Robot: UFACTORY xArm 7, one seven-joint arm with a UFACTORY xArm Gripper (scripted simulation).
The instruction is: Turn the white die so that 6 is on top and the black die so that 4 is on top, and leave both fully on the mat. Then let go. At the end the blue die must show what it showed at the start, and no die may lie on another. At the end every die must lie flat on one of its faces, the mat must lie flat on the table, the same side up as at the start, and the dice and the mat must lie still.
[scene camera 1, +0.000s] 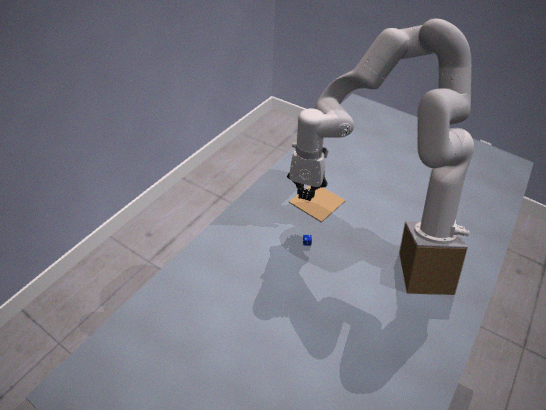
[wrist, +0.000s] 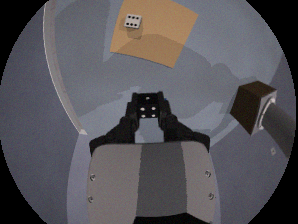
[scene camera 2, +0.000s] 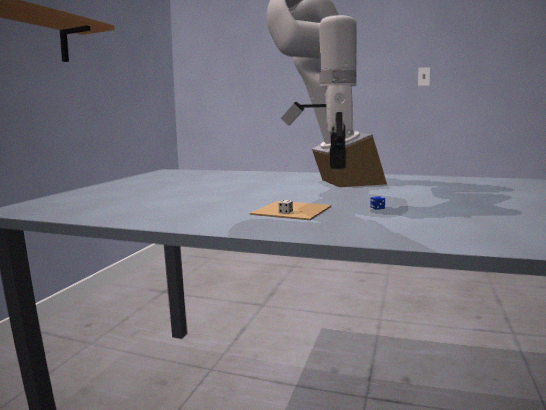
Labels:
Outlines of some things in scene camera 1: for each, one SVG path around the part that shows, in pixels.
My gripper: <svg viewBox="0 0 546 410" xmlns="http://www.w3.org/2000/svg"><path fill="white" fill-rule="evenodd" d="M323 147L322 155L315 160L302 159L294 151L287 178L296 185L299 199L301 198L304 184L311 186L308 196L309 201L314 198L315 190L327 186L325 158L327 158L328 150Z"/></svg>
A mat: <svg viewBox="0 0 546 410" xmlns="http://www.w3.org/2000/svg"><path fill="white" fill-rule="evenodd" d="M289 201L289 203L320 222L325 220L345 202L344 199L325 188L315 190L315 196L311 201L299 199L299 194Z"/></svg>

